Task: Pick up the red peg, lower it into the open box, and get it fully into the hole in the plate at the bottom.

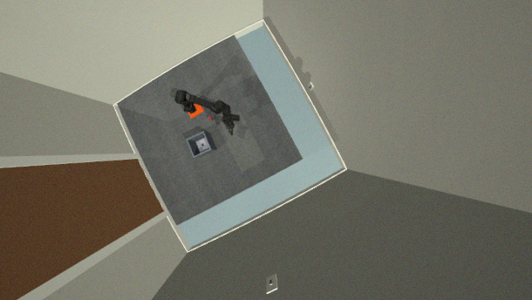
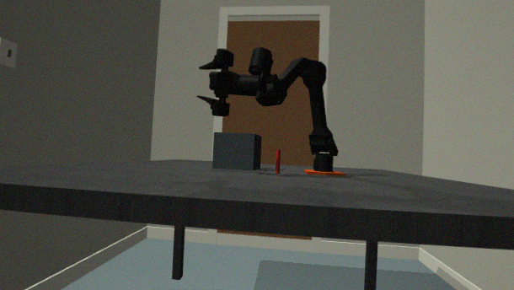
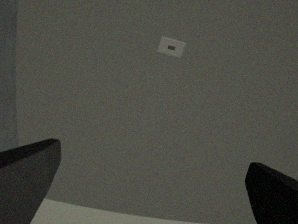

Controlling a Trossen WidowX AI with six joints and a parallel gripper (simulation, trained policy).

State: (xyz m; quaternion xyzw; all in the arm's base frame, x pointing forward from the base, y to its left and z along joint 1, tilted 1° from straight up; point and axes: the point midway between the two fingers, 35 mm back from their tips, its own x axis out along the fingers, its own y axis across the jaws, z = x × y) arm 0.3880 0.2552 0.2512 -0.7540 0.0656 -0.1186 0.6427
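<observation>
The red peg lies 250 mm behind my gripper tip, 130 mm to the right of it and 230 mm below it. From my gripper tip the other things lie so: plate: 80 mm behind, 290 mm to the right, 220 mm below.
</observation>
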